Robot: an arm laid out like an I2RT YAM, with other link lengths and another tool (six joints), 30 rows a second.
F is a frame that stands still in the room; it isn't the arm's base.
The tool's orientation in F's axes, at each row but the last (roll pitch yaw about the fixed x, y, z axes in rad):
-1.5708 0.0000 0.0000
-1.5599 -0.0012 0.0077
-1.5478 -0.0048 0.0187
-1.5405 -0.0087 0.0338
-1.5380 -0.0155 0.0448
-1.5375 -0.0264 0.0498
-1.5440 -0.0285 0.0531
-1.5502 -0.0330 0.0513
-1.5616 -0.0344 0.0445
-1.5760 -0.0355 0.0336
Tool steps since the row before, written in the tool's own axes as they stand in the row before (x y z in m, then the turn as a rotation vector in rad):
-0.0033 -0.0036 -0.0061 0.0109 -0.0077 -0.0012
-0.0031 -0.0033 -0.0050 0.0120 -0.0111 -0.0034
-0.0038 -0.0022 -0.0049 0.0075 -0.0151 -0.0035
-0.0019 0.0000 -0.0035 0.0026 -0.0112 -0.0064
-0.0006 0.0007 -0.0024 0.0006 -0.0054 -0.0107
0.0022 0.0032 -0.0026 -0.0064 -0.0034 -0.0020
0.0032 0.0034 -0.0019 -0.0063 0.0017 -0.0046
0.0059 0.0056 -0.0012 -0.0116 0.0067 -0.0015
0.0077 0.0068 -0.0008 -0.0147 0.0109 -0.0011
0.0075 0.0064 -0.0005 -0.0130 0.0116 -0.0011
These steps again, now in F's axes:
-0.0033 -0.0061 0.0036 0.0109 -0.0012 0.0077
-0.0031 -0.0051 0.0032 0.0120 -0.0034 0.0111
-0.0037 -0.0050 0.0021 0.0075 -0.0037 0.0151
-0.0018 -0.0036 -0.0001 0.0027 -0.0066 0.0110
-0.0005 -0.0024 -0.0008 0.0010 -0.0108 0.0051
0.0024 -0.0024 -0.0032 -0.0064 -0.0024 0.0032
0.0034 -0.0016 -0.0034 -0.0060 -0.0049 -0.0020
0.0061 -0.0008 -0.0054 -0.0113 -0.0019 -0.0071
0.0080 -0.0004 -0.0065 -0.0143 -0.0016 -0.0114
0.0077 -0.0003 -0.0061 -0.0125 -0.0016 -0.0120

